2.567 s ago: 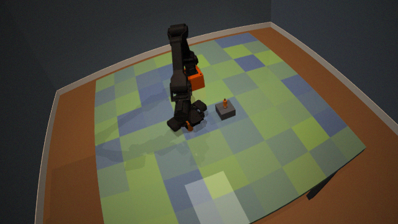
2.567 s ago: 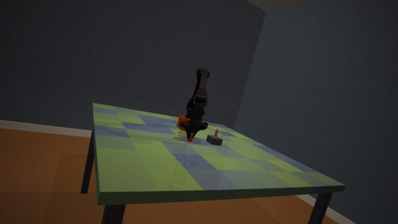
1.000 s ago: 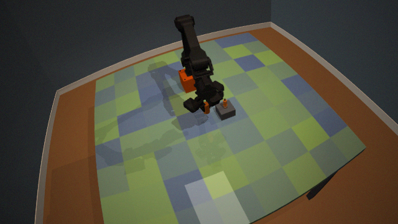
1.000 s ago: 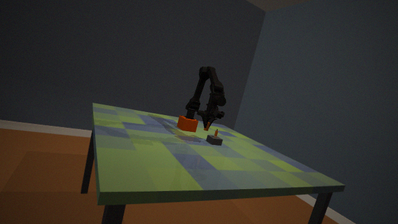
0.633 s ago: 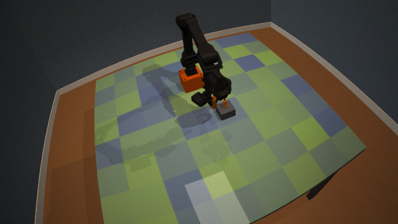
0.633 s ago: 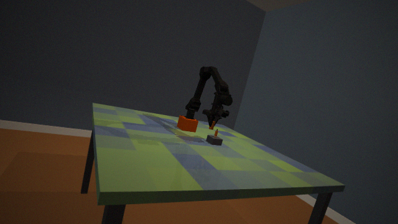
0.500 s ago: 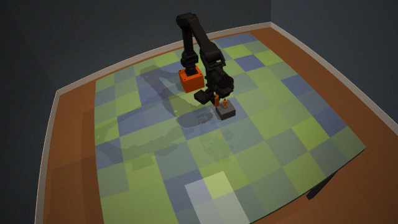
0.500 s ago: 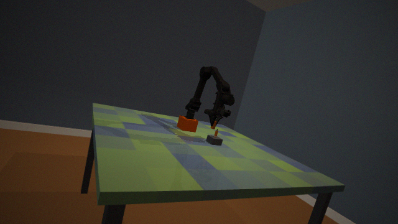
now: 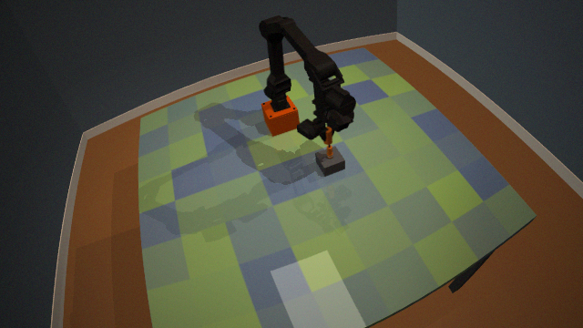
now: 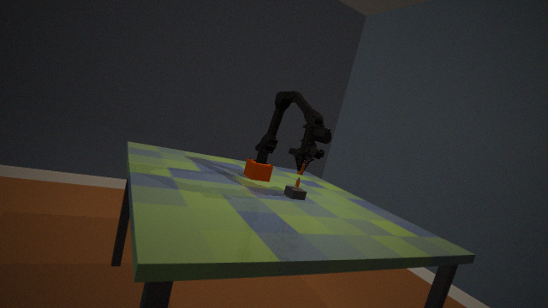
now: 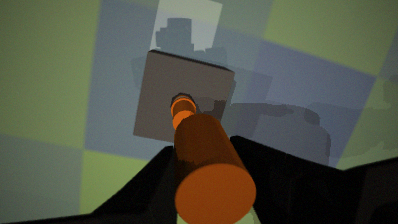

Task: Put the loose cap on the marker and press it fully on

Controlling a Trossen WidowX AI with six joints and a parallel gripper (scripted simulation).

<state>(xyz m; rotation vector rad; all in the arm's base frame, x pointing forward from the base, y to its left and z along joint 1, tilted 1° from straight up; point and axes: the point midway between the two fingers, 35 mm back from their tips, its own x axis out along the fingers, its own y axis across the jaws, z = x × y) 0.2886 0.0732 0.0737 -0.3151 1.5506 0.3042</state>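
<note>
The grey holder block is 11 cm below my gripper tip and 1 cm to the left of it. Round my gripper tip: orange cap 1 cm above.
</note>
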